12 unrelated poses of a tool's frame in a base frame.
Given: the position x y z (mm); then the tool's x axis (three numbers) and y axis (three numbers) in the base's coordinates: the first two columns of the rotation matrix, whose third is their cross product.
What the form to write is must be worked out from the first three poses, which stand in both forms.
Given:
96 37 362 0.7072 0.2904 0.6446 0.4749 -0.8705 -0.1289
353 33 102 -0.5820 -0.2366 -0.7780 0.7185 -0.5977 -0.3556
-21 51 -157 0.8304 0.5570 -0.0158 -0.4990 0.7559 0.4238
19 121 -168 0.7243 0.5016 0.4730 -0.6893 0.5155 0.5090
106 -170 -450 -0.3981 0.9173 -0.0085 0.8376 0.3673 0.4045
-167 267 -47 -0.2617 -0.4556 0.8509 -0.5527 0.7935 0.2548
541 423 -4 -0.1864 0.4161 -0.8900 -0.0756 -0.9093 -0.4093
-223 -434 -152 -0.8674 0.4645 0.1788 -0.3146 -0.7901 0.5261
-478 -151 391 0.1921 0.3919 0.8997 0.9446 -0.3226 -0.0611
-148 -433 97 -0.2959 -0.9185 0.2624 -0.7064 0.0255 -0.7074
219 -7 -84 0.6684 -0.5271 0.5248 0.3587 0.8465 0.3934
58 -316 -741 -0.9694 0.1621 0.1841 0.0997 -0.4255 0.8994
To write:
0.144 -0.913 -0.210 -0.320 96 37 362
0.291 0.353 0.341 -0.821 353 33 102
0.934 0.205 0.071 0.283 -21 51 -157
0.860 0.350 -0.134 0.346 19 121 -168
0.117 0.536 0.819 0.171 106 -170 -450
0.518 0.318 -0.793 0.047 -167 267 -47
0.162 -0.617 -0.138 0.758 541 423 -4
0.209 0.151 0.248 0.934 -223 -434 -152
0.331 -0.698 -0.479 -0.418 -478 -151 391
0.135 -0.578 0.703 -0.392 -148 -433 97
0.904 0.129 -0.325 -0.245 219 -7 -84
0.019 0.122 0.536 0.835 58 -316 -741

